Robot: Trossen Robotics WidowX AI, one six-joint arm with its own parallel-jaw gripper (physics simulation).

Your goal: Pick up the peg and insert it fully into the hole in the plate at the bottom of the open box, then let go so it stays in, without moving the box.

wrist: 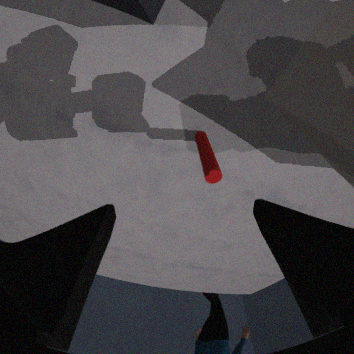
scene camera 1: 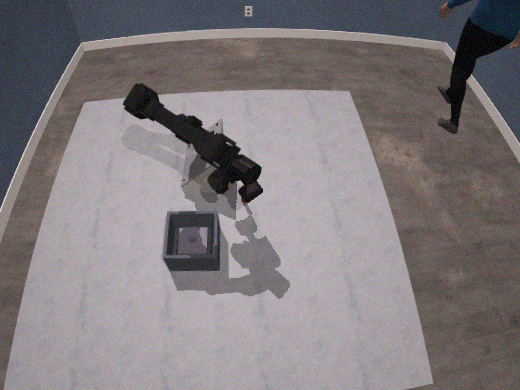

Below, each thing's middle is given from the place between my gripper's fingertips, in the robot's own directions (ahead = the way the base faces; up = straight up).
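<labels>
Relative to the red peg (wrist: pixel 212 174), my hand is 1 cm to the left of it, 2 cm past it and 8 cm above it.
</labels>
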